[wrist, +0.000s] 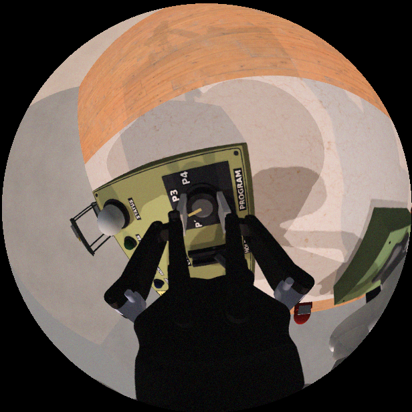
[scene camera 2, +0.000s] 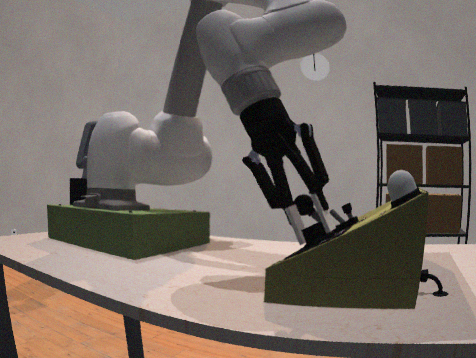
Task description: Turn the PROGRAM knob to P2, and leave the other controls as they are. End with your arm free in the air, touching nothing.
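Frame: origin at the arm's base, x back, y left, z down, level; centimetres.
Seen in the pictures: gripper, fingertip midpoint: point(scene camera 2: 318, 236); arm's base, link origin: point(scene camera 2: 110, 208).
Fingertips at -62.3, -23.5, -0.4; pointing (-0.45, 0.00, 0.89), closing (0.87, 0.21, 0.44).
Offsets run from my fingertips to a thing's top centre, as dx, dy, dz. "*": to the spot under its first point. Level surfaces: height alone.
The PROGRAM knob @(+0.4, +0.1, -2.9) point(scene camera 2: 314, 233) point(wrist: 202, 205) is round and dark, near the low end of the green sloped console point(scene camera 2: 345, 280) point(wrist: 145, 195). My gripper point(scene camera 2: 315, 237) point(wrist: 201, 200) is shut on the knob, with a fingertip on each side. In the wrist view, the knob's yellow pointer line point(wrist: 195, 212) points to the lower left, between the P3 label point(wrist: 174, 195) and a partly hidden label starting with P point(wrist: 198, 224). The left finger covers the panel there, so the P2 label does not show. The P4 label point(wrist: 185, 177) is visible farther up.
A slotted HOLD control point(wrist: 205, 256) lies close beside the fingers. A black ball-ended lever @(+5.7, +12.4, -6.3) point(scene camera 2: 304, 204) shows behind them. The white status lamp @(* -14.1, -4.1, -8.4) point(scene camera 2: 401, 186) point(wrist: 112, 218) stands at the high end. The arm's green base point(scene camera 2: 90, 227) point(wrist: 365, 270) is across the table @(dz +10.2) point(scene camera 2: 150, 285).
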